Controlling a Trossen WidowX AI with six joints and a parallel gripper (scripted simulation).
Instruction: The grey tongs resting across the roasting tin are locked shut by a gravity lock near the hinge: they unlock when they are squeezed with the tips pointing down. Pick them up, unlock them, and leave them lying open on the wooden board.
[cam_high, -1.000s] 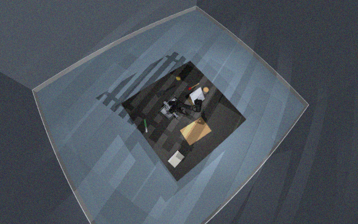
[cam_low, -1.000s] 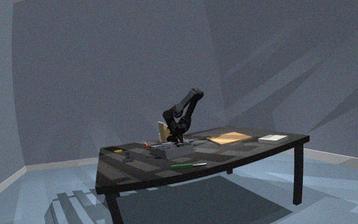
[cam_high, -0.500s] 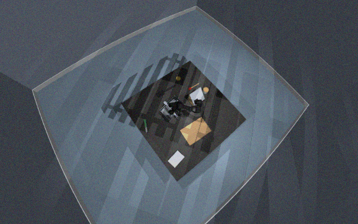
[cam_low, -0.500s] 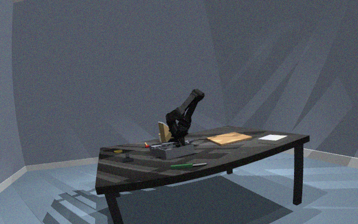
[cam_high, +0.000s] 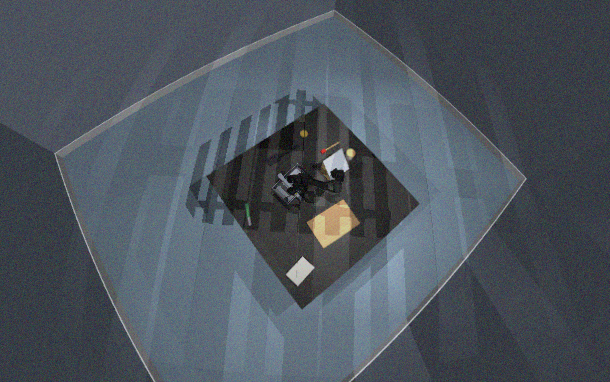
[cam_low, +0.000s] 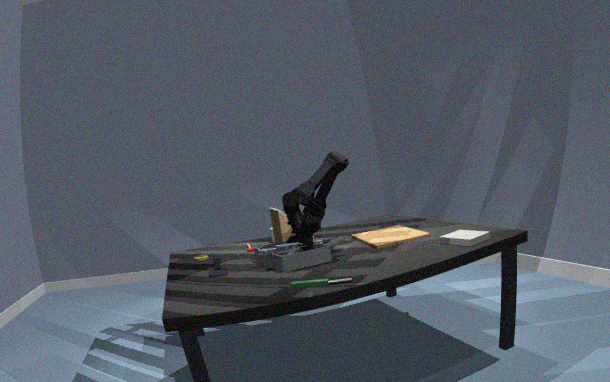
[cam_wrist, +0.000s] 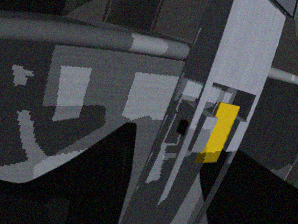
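The grey roasting tin is 70 mm to the right of my gripper tip and 60 mm behind it. Also, from my gripper tip: green-handled tool: 380 mm ahead, 70 mm to the right, 30 mm below; yellow lock piece: 30 mm above, 20 mm to the left, 20 mm behind; dark object: 350 mm to the right, 140 mm behind, 30 mm below.
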